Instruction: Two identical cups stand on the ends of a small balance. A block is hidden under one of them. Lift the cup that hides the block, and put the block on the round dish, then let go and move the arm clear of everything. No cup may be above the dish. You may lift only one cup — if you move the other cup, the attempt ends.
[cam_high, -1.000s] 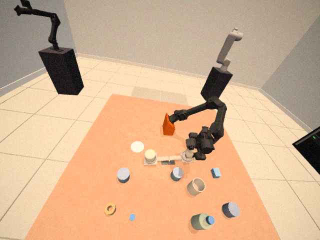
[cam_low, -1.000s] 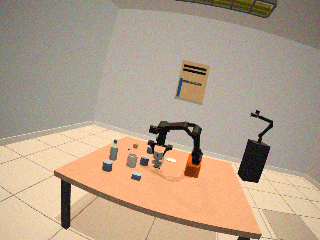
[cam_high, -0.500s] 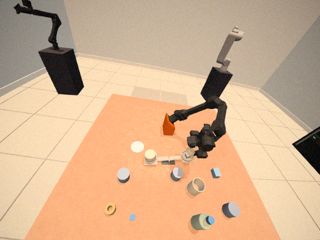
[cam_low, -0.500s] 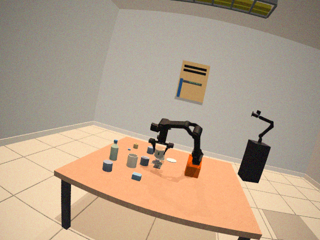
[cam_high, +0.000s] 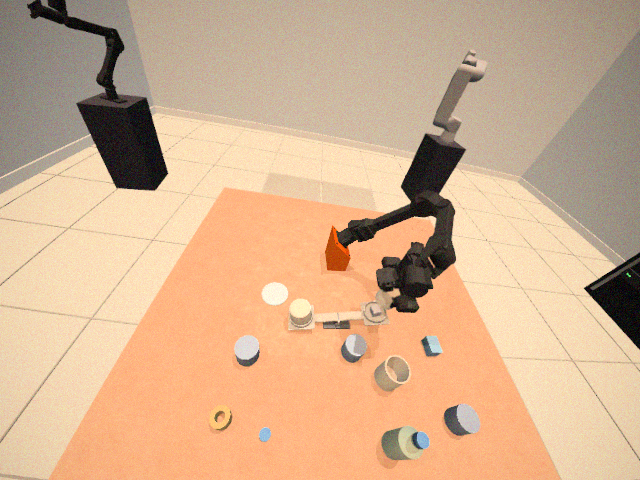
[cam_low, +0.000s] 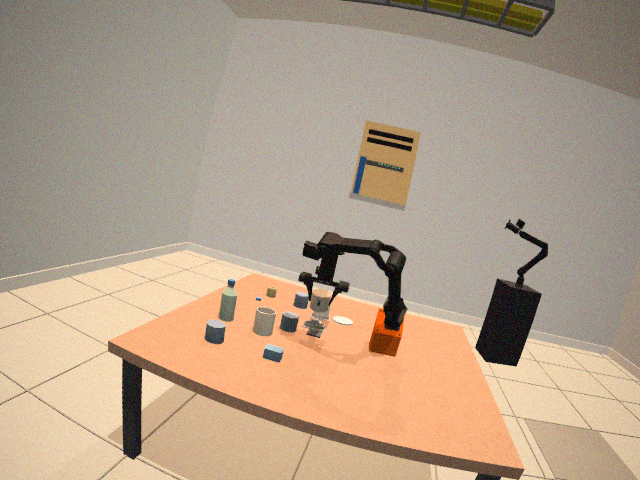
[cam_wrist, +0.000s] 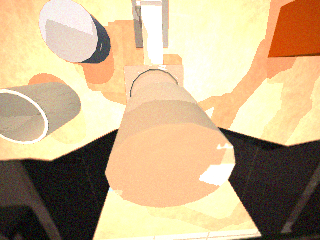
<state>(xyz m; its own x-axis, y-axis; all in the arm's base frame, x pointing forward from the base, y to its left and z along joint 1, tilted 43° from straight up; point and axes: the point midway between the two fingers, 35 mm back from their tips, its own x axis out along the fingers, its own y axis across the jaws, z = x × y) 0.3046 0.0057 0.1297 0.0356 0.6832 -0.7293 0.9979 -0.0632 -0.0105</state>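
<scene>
Right now my gripper tip is 1 cm to the left of the pale block and 9 cm above it. The rest, counted from my gripper tip: green bottle 36 cm ahead, 4 cm to the right, 6 cm below; then white round dish 12 cm behind, 36 cm to the right, 17 cm below; then blue block 11 cm ahead, 20 cm to the left, 15 cm below.
</scene>
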